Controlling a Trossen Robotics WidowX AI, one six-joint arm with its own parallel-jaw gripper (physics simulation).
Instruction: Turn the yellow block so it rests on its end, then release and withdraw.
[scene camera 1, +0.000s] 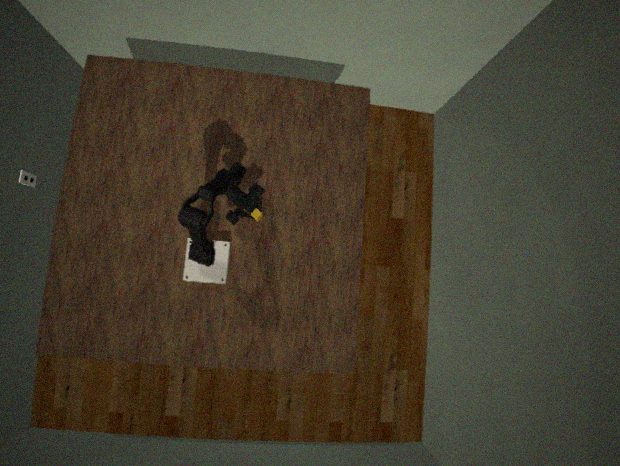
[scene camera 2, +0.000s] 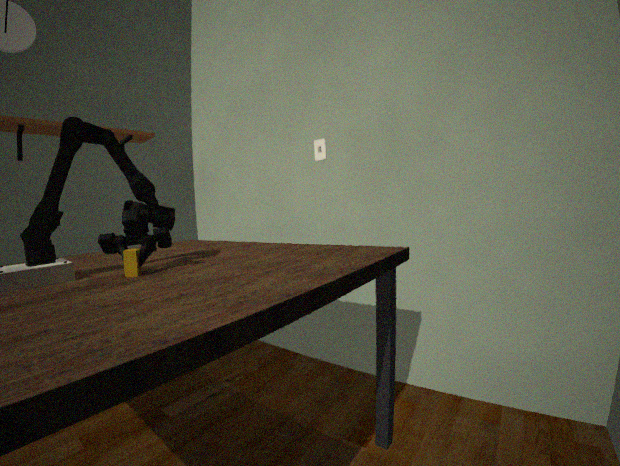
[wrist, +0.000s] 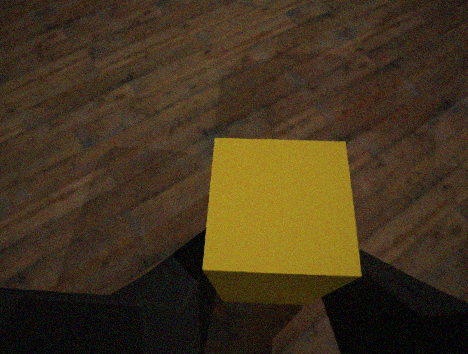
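The yellow block (scene camera 1: 256, 214) (scene camera 2: 130, 263) (wrist: 282, 207) is upright, with its long side vertical in the second scene view. In the wrist view its near face looks square, and a darker side shows below it. My gripper (scene camera 1: 254, 212) (scene camera 2: 133, 255) (wrist: 267, 241) is shut on the block, with a dark finger on either side of it. The block's lower end is at or very close to the table top (scene camera 2: 240, 280); whether it touches cannot be told. Parts of the fingers are hidden behind the block.
The white base plate (scene camera 1: 218, 265) (scene camera 2: 62, 273) carries the arm, to the left of the block in both scene views. The table's edge (scene camera 2: 220, 338) runs across the second scene view. A wall shelf (scene camera 2: 40, 126) is behind the arm.
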